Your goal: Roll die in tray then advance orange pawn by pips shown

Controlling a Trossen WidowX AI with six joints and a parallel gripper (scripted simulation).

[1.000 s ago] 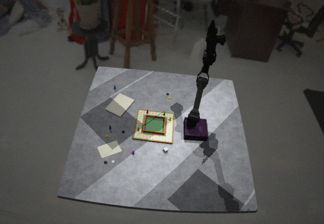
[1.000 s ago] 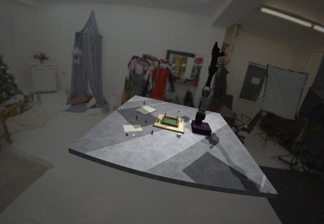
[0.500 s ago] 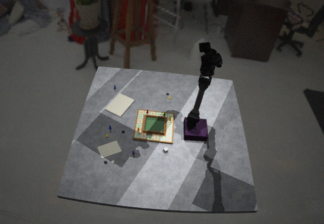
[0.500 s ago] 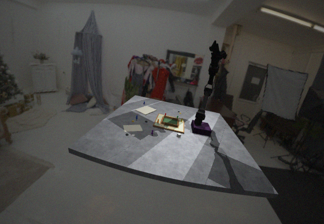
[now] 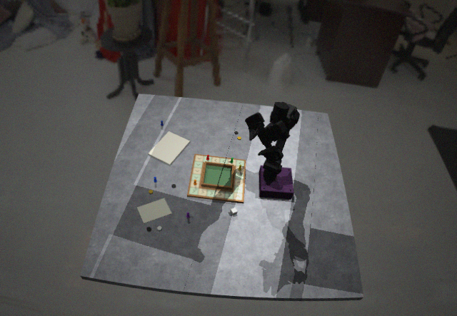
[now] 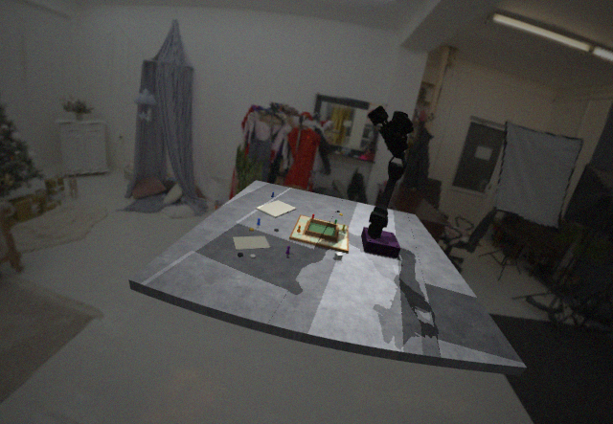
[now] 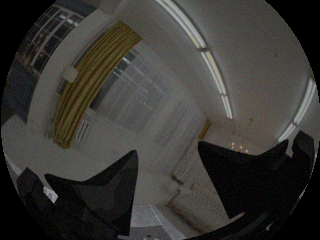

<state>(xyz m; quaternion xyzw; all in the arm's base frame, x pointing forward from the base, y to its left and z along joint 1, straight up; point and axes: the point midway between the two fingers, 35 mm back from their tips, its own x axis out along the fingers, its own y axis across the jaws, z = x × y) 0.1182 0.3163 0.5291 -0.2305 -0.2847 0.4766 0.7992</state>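
Now: gripper tip 580 mm above the white die, 120 mm to the left of it and 20 mm short of it. Also, from my gripper tip: yellow pawn 570 mm below, 390 mm to the right, 30 mm ahead; green tray 590 mm below, 320 mm to the right, 140 mm ahead; orange pawn 570 mm below, 240 mm to the right, 240 mm ahead.
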